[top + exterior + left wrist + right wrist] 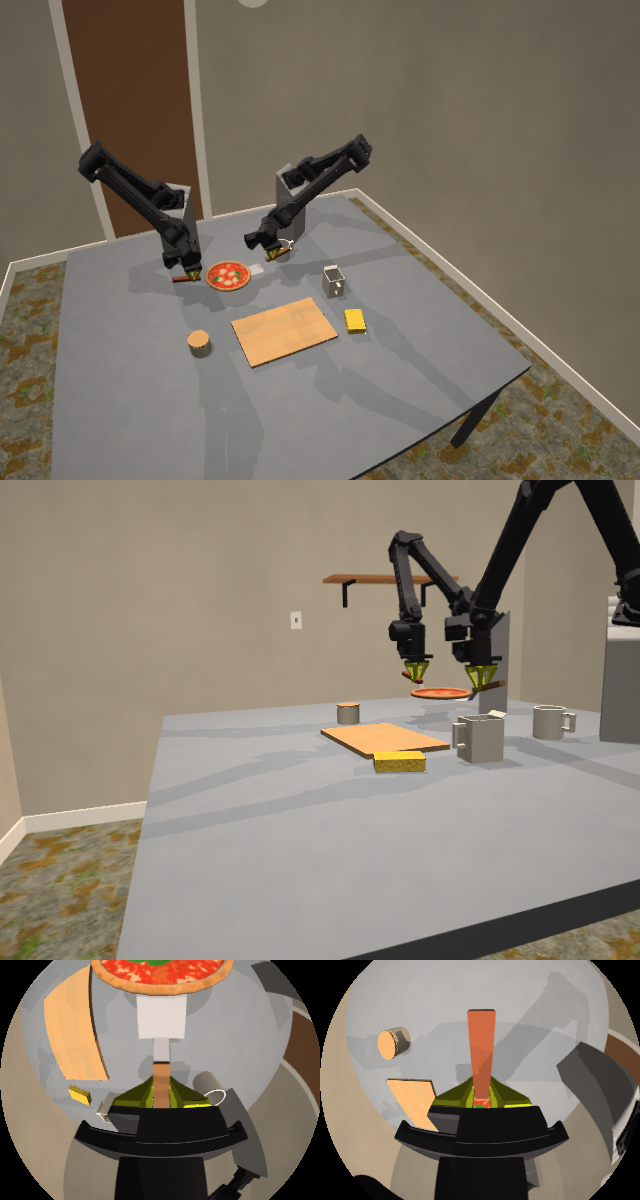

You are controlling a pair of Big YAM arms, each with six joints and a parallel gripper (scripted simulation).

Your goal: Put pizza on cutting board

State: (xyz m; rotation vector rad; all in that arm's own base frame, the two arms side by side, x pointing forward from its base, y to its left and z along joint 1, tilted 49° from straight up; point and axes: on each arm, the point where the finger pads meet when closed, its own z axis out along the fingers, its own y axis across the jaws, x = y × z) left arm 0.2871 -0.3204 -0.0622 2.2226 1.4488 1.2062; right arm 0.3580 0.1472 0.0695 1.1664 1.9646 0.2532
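The yellow sponge lies 37 cm ahead of my left hand, 22 cm to the left of it and 12 cm below it. The rest, counted from my left hand: square mug 17 cm ahead, 22 cm to the left, 9 cm below; wooden cutting board 30 cm ahead, 6 cm to the right, 13 cm below; pizza 1 cm ahead, 20 cm to the right, 3 cm below.
My right hand is 15 cm to the right of the pizza, 4 cm above it and 1 cm past it. From my right hand the other things lie so: square mug 57 cm to the left, 15 cm ahead, 9 cm below; lidded canister 25 cm ahead, 11 cm below, 4 cm to the right; wooden cutting board 29 cm to the left, 28 cm ahead, 14 cm below.
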